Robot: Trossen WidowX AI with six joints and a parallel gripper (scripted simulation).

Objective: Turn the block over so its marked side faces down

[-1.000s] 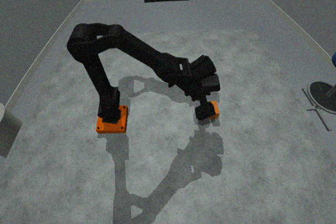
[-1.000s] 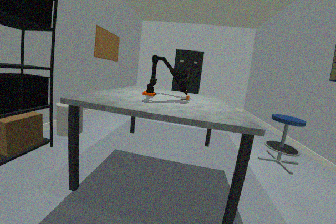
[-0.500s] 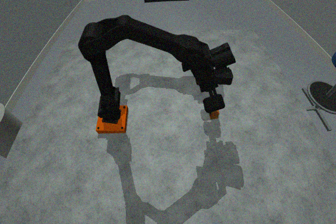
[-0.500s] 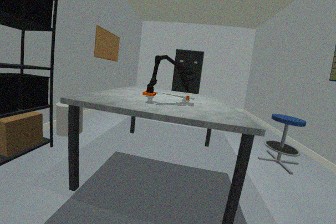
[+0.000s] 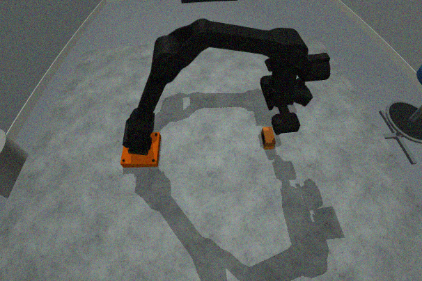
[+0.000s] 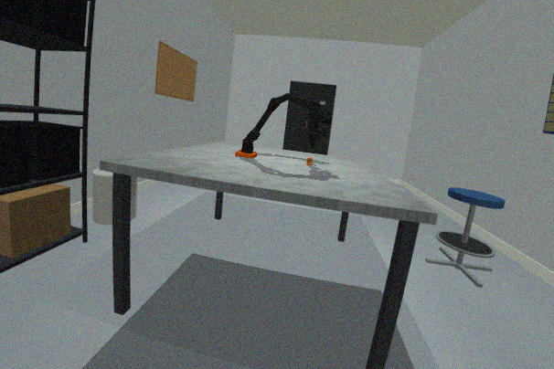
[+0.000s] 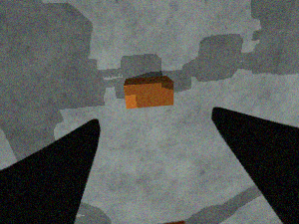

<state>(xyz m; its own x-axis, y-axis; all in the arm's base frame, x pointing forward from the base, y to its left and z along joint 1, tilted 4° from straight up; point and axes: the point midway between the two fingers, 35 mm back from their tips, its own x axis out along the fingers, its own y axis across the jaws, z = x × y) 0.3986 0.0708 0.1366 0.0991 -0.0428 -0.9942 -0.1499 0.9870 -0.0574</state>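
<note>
My gripper tip is 10 mm past the orange block and 90 mm above it.
</note>
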